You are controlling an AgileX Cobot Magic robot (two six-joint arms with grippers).
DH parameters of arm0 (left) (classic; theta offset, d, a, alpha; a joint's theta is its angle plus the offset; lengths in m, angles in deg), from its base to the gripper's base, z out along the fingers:
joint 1: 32.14 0.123 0 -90
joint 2: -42.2 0 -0.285 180
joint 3: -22.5 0 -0.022 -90
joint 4: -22.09 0.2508 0 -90
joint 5: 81.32 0 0.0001 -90
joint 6: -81.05 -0.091 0 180
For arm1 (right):
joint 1: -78.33 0.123 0 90
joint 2: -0.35 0 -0.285 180
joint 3: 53.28 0 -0.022 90
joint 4: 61.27 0.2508 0 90
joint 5: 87.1 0 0.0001 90
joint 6: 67.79 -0.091 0 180
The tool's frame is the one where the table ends.
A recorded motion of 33 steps. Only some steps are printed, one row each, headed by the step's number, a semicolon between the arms.
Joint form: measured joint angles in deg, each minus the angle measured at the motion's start. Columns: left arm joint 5, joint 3, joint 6, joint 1, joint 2, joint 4; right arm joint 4, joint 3, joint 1, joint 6, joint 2, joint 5.
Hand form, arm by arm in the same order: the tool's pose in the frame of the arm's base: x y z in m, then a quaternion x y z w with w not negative. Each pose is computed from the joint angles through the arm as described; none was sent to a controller.
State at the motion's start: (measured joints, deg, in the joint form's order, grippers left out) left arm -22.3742 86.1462 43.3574 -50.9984 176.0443 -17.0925; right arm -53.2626 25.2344 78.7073 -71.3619 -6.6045 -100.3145
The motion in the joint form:
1: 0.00 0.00 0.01 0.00 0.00 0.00; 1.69 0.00 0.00 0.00 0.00 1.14
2: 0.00 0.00 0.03 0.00 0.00 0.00; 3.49 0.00 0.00 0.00 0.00 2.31
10: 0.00 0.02 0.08 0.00 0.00 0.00; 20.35 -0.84 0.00 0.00 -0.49 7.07
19: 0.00 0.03 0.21 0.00 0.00 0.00; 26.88 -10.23 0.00 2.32 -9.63 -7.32
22: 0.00 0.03 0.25 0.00 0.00 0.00; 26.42 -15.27 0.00 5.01 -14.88 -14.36
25: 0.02 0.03 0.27 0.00 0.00 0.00; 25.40 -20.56 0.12 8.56 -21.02 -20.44
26: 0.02 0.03 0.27 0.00 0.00 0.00; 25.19 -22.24 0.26 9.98 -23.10 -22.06
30: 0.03 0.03 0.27 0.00 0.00 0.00; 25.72 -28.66 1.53 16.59 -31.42 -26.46
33: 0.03 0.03 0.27 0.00 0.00 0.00; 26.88 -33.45 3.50 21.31 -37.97 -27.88
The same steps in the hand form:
1: 0.4482 -0.2052 0.3932 0.37404 0.76492 -0.26305 0.45364; 0.0555 0.0036 0.1875 0.07138 0.74770 0.09036 0.65398
2: 0.4482 -0.2052 0.3932 0.37390 0.76499 -0.26313 0.45360; 0.0558 0.0038 0.1894 0.08132 0.73959 0.10251 0.66021
10: 0.4482 -0.2052 0.3933 0.37359 0.76506 -0.26331 0.45363; 0.0563 0.0050 0.2023 0.17502 0.68847 0.21229 0.67105
19: 0.4482 -0.2052 0.3933 0.37273 0.76544 -0.26381 0.45341; 0.0618 0.0187 0.2302 0.16538 0.75767 0.26195 0.57443
22: 0.4482 -0.2052 0.3933 0.37246 0.76557 -0.26397 0.45331; 0.0666 0.0243 0.2447 0.12974 0.79709 0.25454 0.53200
25: 0.4482 -0.2052 0.3933 0.37241 0.76567 -0.26408 0.45312; 0.0752 0.0285 0.2597 0.08686 0.83285 0.23895 0.49165
26: 0.4482 -0.2052 0.3933 0.37241 0.76567 -0.26408 0.45312; 0.0788 0.0297 0.2645 0.07147 0.84254 0.23392 0.47989
30: 0.4482 -0.2052 0.3933 0.37245 0.76569 -0.26409 0.45305; 0.0969 0.0355 0.2835 0.00659 0.86800 0.22252 0.44387
33: 0.4482 -0.2052 0.3933 0.37245 0.76569 -0.26409 0.45305; 0.1149 0.0421 0.2972 -0.04098 0.87626 0.22324 0.42503

